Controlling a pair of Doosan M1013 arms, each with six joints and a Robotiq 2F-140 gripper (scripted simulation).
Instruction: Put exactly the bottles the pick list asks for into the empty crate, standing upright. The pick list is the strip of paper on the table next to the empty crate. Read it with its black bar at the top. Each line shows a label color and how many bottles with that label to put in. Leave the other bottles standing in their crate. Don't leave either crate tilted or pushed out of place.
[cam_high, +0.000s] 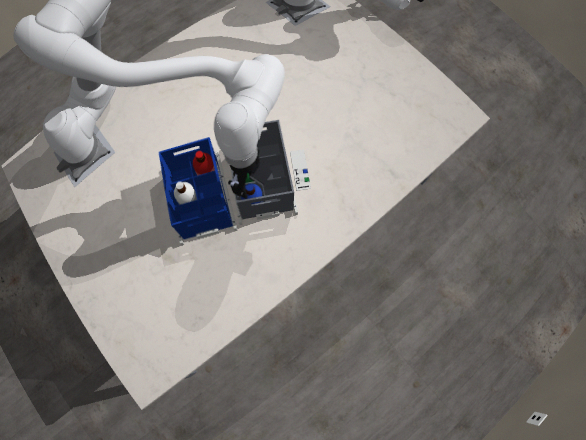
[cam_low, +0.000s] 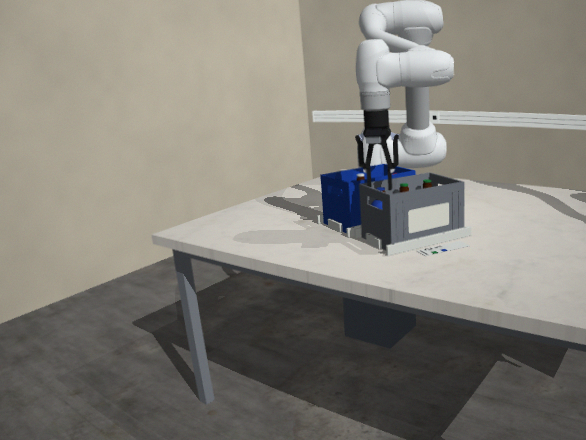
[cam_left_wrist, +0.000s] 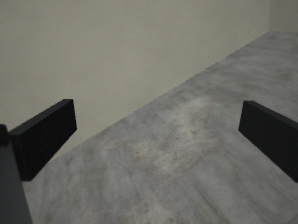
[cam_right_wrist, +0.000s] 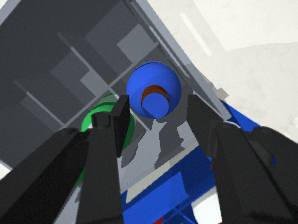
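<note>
Now: the blue bottle 100 mm below my right hand. Also, from my right hand: dark grey crate (50 mm behind, 90 mm to the left, 110 mm below); then blue crate (150 mm behind, 130 mm to the right, 110 mm below); then red bottle (210 mm behind, 50 mm to the right, 100 mm below).
</note>
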